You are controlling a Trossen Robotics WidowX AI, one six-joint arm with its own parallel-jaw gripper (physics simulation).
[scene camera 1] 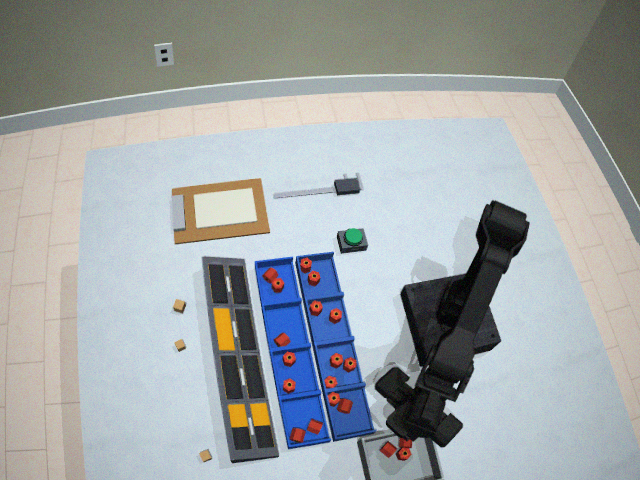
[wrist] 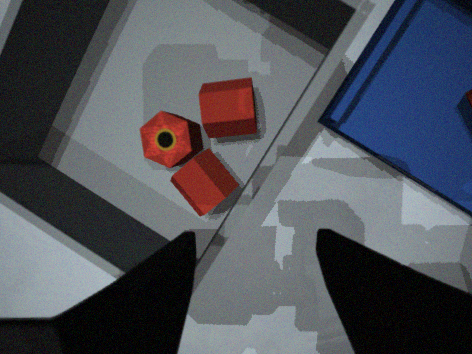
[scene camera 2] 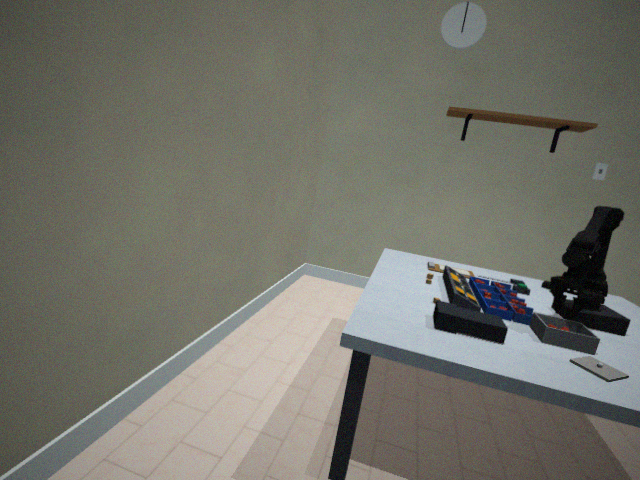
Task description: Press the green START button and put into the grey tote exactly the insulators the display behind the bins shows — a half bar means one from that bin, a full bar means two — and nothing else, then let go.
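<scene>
My gripper (wrist: 256, 241) is open and empty above the grey tote (scene camera 1: 363, 458) (scene camera 2: 563, 339) (wrist: 95, 212), near its wall beside the blue bins (scene camera 1: 356, 422) (wrist: 410, 75); its fingertips are hidden in scene camera 1. Three red insulators lie inside the tote: one upright (wrist: 165, 139) and two on their sides (wrist: 229, 109) (wrist: 204, 183). The display (scene camera 1: 223, 260) shows a full amber bar (scene camera 1: 223, 329) in the second row's left cell and half bars (scene camera 1: 237, 415) (scene camera 1: 260, 414) in both bottom cells; its other cells are dark. The green START button (scene camera 1: 353, 236) (scene camera 2: 521, 285) stands beyond the bins.
Bins hold several more insulators. A clipboard (scene camera 1: 224, 207) and a caliper (scene camera 1: 346, 186) lie at the back. Small wooden cubes (scene camera 1: 179, 305) (scene camera 1: 179, 344) (scene camera 1: 205, 455) lie beyond the display. A black box (scene camera 2: 469, 322) and a flat plate (scene camera 2: 599, 367) are near the table edge.
</scene>
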